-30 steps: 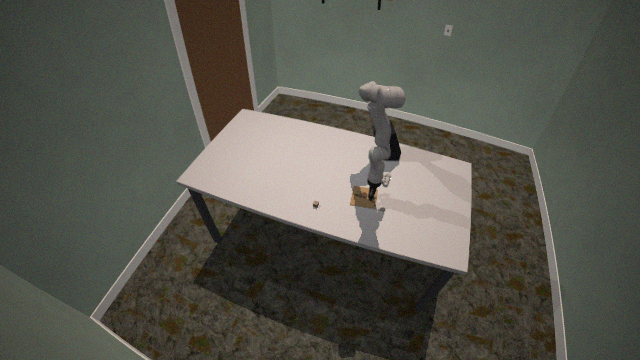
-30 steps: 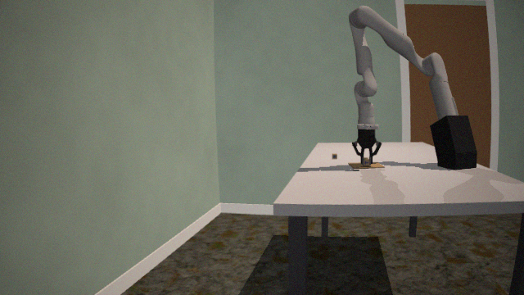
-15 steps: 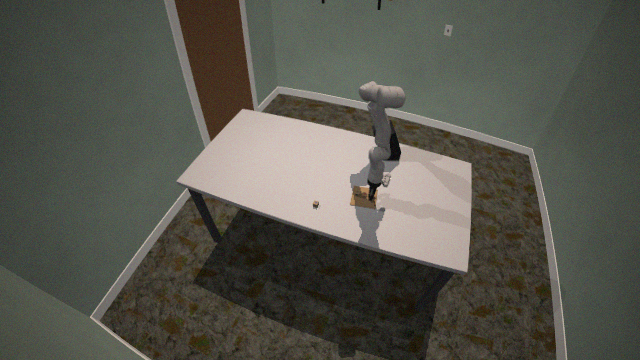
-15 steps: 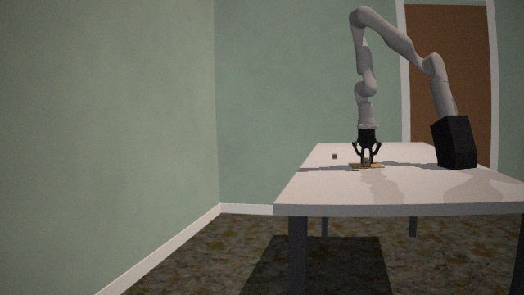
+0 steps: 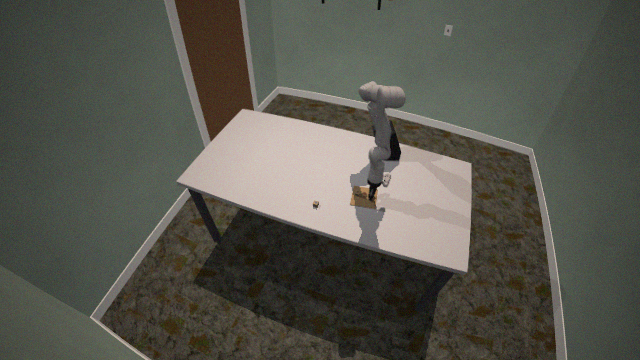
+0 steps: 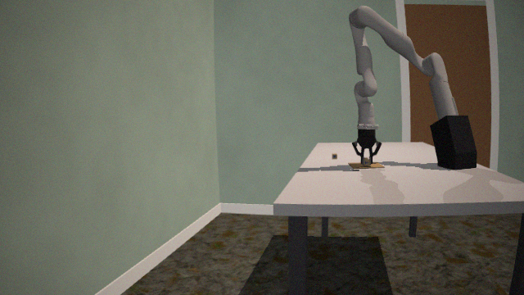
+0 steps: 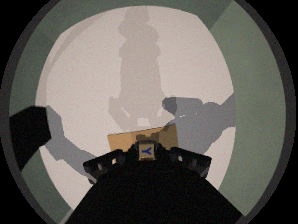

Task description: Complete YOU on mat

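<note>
Now: hand 40 mm to the left of the tan mat and 30 mm above it.
</note>
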